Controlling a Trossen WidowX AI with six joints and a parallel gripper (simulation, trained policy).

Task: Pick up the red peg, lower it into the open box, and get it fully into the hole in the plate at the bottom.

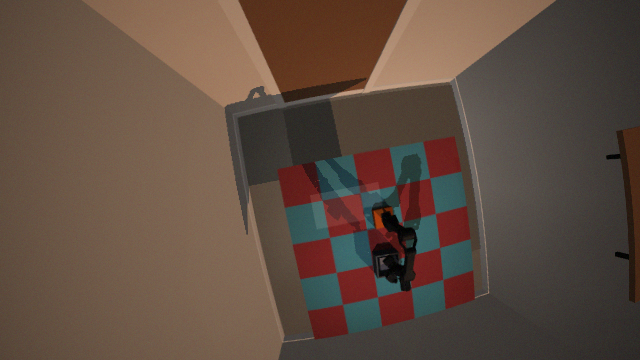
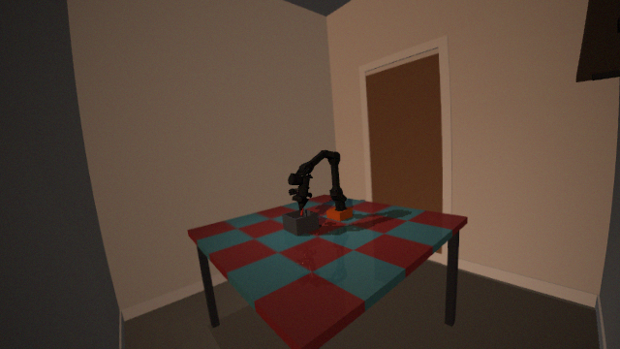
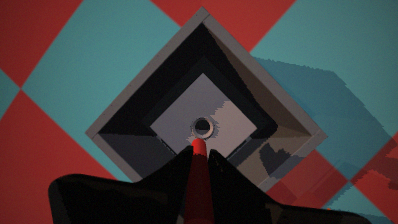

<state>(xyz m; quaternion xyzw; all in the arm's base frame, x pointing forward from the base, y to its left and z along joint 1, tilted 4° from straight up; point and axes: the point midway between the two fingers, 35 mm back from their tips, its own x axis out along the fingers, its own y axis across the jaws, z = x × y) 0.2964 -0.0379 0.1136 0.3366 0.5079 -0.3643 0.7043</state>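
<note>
My gripper tip is now 10 mm past the red peg, 10 mm to the right of it and 10 mm below it. Round my gripper tip: dark grey box: 10 mm ahead, 10 mm to the right, 90 mm below.
</note>
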